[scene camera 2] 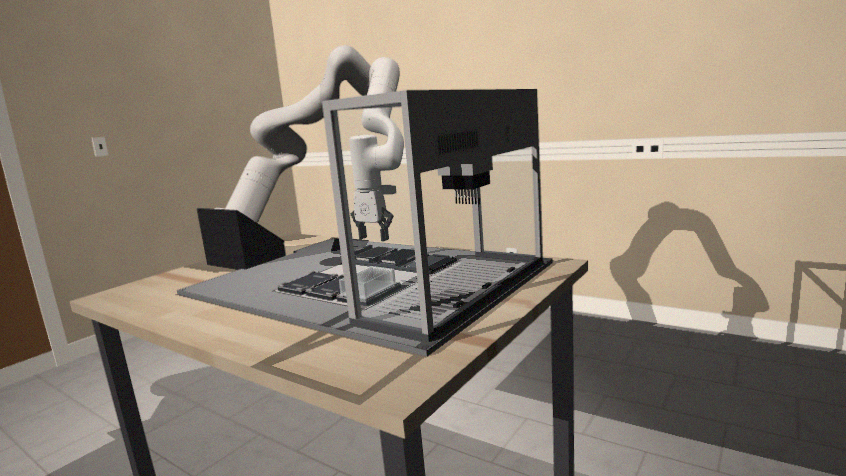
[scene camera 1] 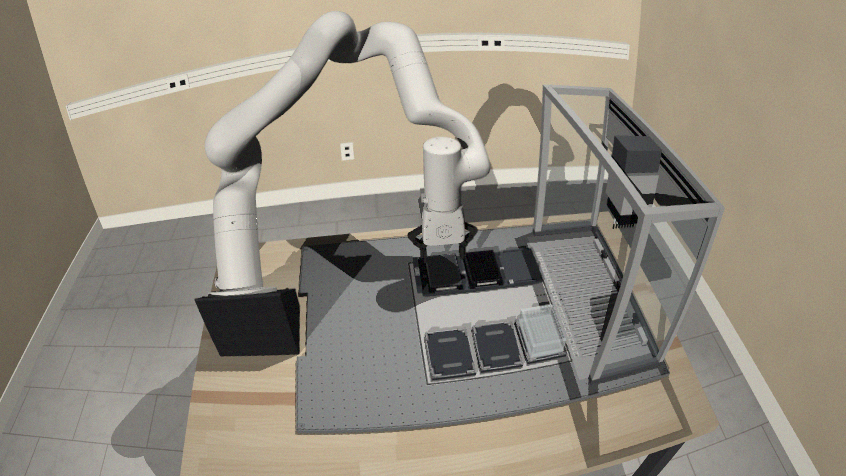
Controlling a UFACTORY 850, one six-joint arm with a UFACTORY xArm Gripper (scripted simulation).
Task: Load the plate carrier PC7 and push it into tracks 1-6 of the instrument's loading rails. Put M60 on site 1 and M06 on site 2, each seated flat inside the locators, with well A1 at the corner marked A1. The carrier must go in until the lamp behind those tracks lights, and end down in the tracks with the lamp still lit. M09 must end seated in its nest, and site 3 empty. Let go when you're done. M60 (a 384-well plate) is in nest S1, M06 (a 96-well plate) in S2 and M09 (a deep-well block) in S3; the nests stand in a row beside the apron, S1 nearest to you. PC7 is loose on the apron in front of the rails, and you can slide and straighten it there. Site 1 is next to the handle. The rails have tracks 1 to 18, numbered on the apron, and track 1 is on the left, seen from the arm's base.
Labels:
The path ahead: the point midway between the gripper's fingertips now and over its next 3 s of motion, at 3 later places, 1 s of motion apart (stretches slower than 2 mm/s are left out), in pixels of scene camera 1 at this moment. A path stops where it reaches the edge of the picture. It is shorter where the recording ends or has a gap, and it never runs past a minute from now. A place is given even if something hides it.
My gripper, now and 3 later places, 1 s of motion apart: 443, 257; 443, 244; 447, 239; 488, 261

